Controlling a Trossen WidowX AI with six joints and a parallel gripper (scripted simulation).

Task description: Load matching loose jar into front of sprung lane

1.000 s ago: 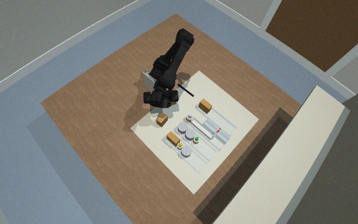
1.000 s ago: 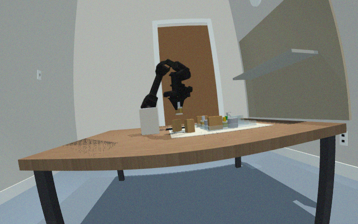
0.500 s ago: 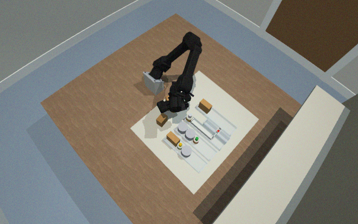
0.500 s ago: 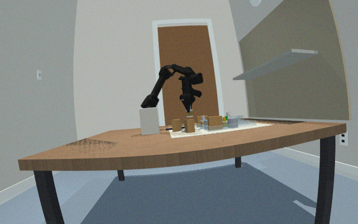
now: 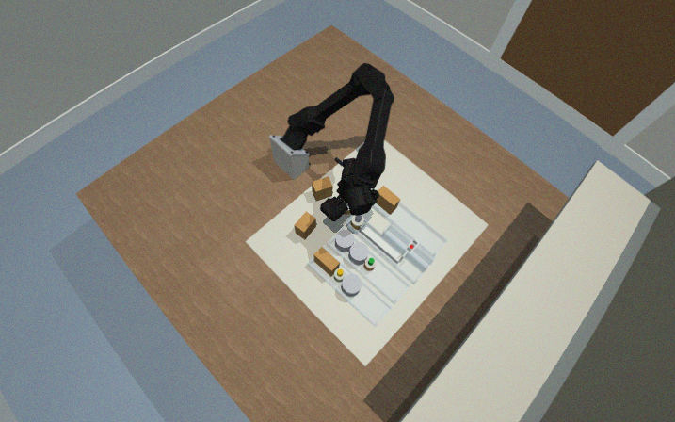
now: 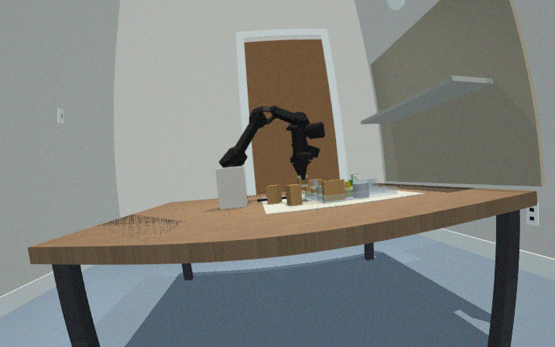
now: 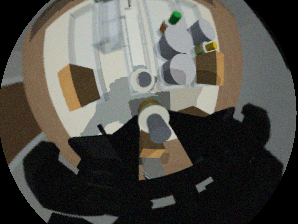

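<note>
Right now my gripper tip is 200 mm short of the clear-sided sprung lane, 10 mm to the right of it and 60 mm above it. Round my gripper tip: red mark 240 mm ahead, 20 mm to the left, 10 mm below; then black rod 90 mm behind, 160 mm to the left, 70 mm below.
</note>
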